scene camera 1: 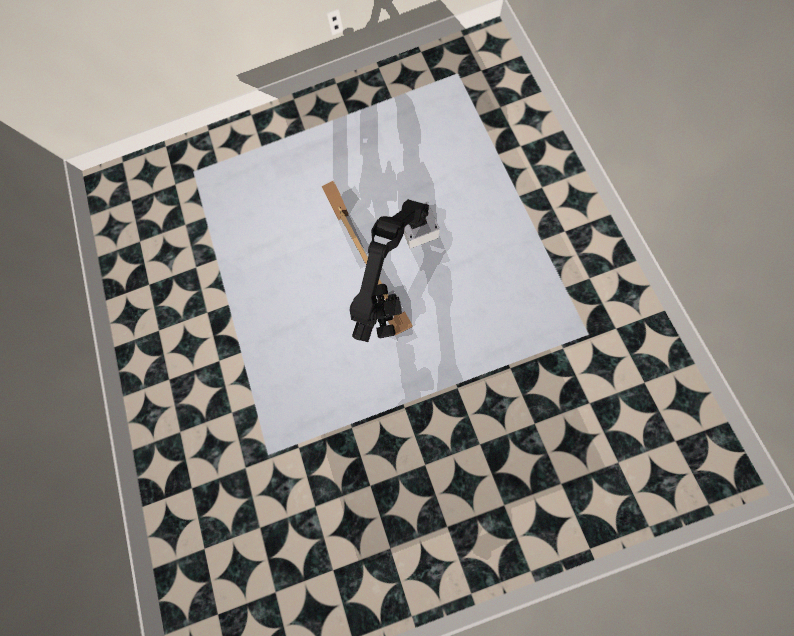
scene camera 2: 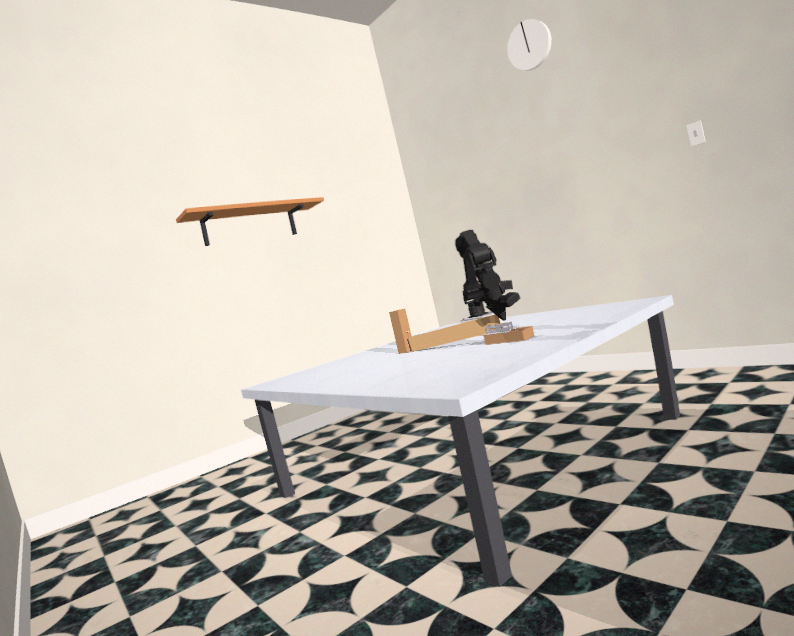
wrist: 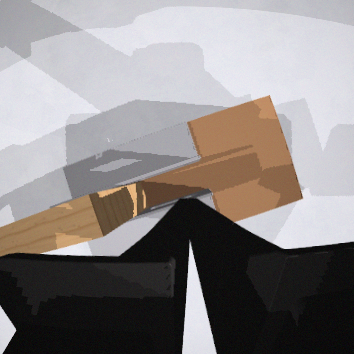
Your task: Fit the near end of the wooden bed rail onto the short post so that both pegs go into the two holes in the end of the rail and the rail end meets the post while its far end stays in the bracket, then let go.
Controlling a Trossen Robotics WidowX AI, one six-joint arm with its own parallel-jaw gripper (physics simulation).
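Where they show: gripper, between the fingertips: [scene camera 2: 504, 320] [wrist: 187, 206]; arm's base, origin of its link: [scene camera 1: 416, 219] [scene camera 2: 478, 315].
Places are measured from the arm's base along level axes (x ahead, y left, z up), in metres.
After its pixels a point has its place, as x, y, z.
The wooden rail [scene camera 1: 356, 245] {0.260, 0.015, -0.005} [scene camera 2: 450, 333] {0.253, 0.070, -0.026} [wrist: 50, 227] {0.215, 0.258, 0.018} runs from the foot of an upright wooden post [scene camera 1: 331, 196] {0.284, -0.162, 0.089} [scene camera 2: 397, 324] {0.303, -0.177, 0.044}, where small dark bracket parts show, toward a low orange-brown block [scene camera 1: 403, 325] {0.191, 0.375, -0.044} [scene camera 2: 510, 336] {0.242, 0.347, -0.060} [wrist: 280, 145] {0.195, 0.386, -0.044}, which looks like the short post. The rail's near end looks raised, and in the wrist view its end face stands apart from the block. Grey metal pieces [scene camera 2: 499, 327] {0.222, 0.291, -0.028} [wrist: 170, 140] {0.179, 0.312, -0.042} reach from the block toward the rail. The pegs and holes cannot be made out. My gripper [scene camera 2: 502, 318] {0.219, 0.318, -0.005} [wrist: 187, 206] {0.219, 0.318, -0.005} is shut and empty, above the gap beside the rail end.
The arm's base [scene camera 1: 422, 238] {0.002, 0.072, -0.026} stands on the white table top [scene camera 1: 503, 284] {-0.240, 0.349, -0.080} [scene camera 2: 371, 377] {0.666, 0.087, -0.080}, to the right of the rail in scene camera 1. The arm reaches over the rail and hides its middle there. A wall shelf [scene camera 2: 251, 209] is well behind the table.
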